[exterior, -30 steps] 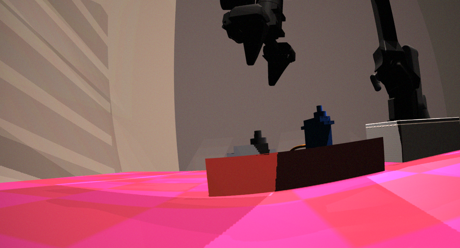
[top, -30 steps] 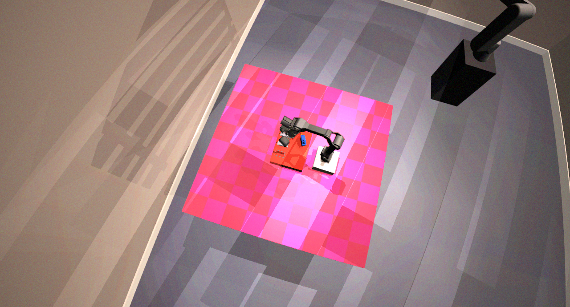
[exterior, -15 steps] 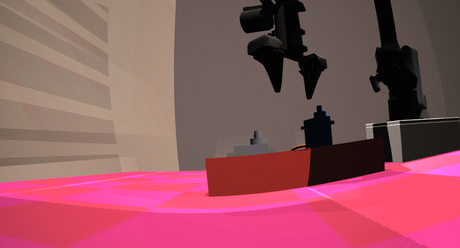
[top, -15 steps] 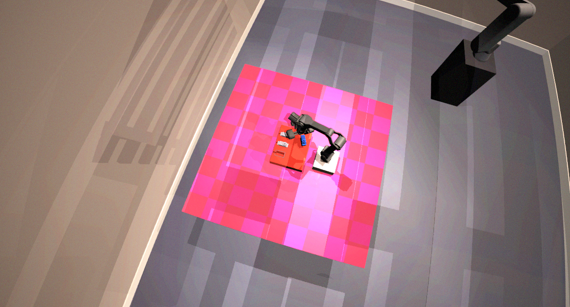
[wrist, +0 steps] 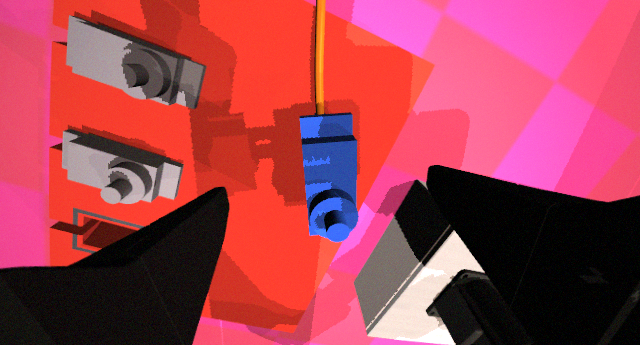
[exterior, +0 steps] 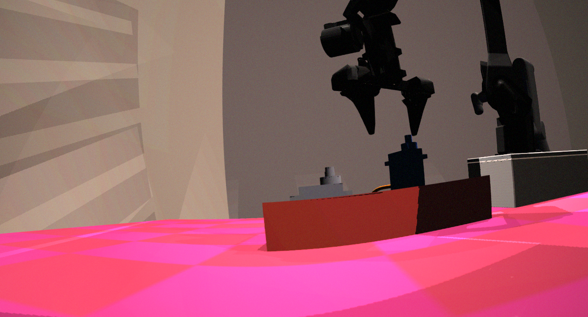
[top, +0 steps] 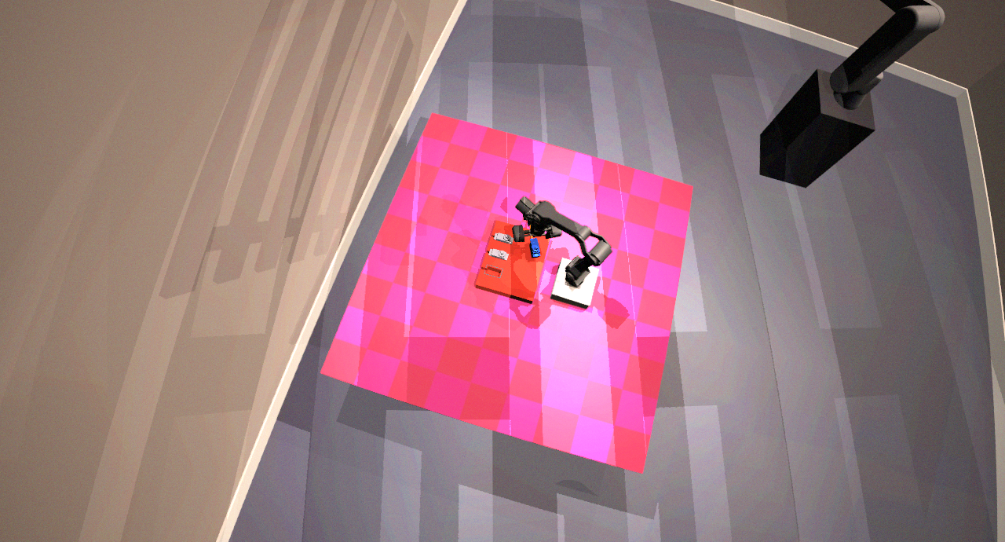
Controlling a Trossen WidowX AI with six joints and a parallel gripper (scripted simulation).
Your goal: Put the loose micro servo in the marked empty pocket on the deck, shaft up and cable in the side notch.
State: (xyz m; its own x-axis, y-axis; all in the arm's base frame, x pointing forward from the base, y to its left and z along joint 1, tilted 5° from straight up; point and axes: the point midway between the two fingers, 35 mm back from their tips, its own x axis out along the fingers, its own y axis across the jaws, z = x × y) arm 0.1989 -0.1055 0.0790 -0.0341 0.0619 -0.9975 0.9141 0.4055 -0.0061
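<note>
My gripper tip is now 110 mm above the red deck, 70 mm to the right of it and 20 mm short of it.
</note>
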